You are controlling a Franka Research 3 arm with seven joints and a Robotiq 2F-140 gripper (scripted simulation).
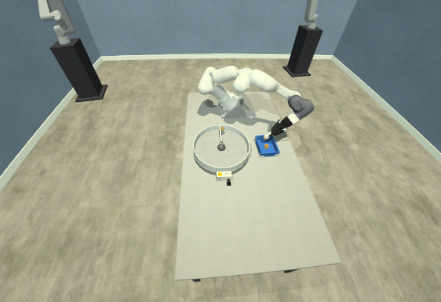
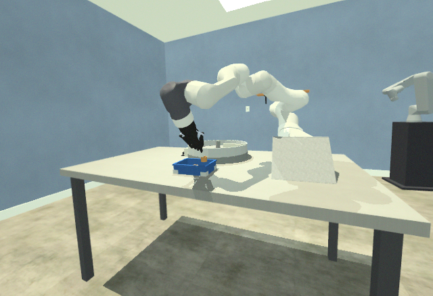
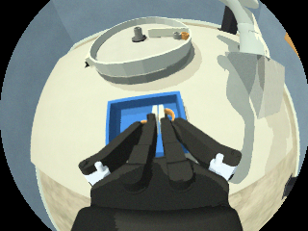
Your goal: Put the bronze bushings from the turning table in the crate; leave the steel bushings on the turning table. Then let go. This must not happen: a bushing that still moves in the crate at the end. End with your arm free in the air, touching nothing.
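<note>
Now: the crate 40 mm ahead of my hand, 10 mm to the right of it and 80 mm below it. Also, from my hand: turning table 10 mm ahead, 380 mm to the right, 50 mm below.
</note>
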